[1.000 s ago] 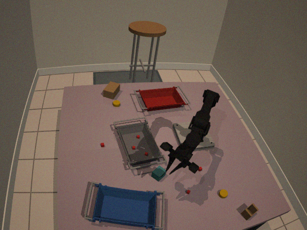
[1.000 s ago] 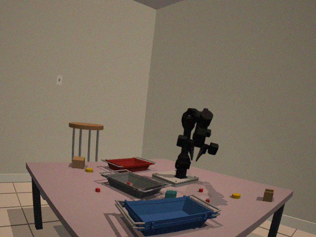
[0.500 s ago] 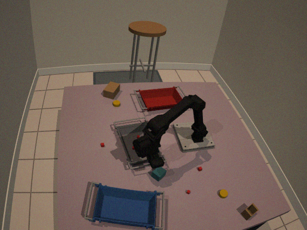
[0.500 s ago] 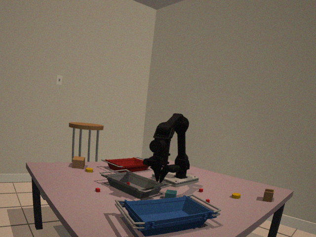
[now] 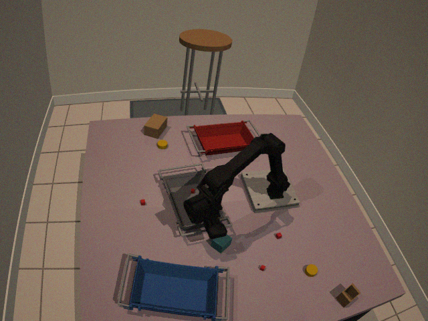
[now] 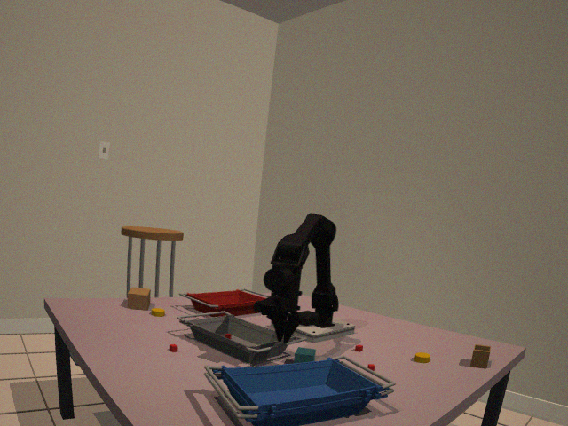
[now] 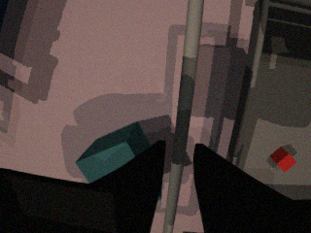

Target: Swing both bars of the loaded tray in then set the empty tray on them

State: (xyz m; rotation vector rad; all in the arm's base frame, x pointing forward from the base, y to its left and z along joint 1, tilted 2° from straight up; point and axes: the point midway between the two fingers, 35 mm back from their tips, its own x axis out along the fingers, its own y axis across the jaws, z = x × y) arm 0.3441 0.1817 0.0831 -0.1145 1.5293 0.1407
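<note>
The teal cube lies 6 cm behind my gripper tip, 4 cm to the left of it and 5 cm below it. From my gripper tip the other things lie so: small brown box 49 cm behind, 38 cm to the left, 5 cm below; then red tray 20 cm behind, 57 cm to the right, 3 cm below; then tan box 14 cm ahead, 69 cm to the right, 4 cm below.
</note>
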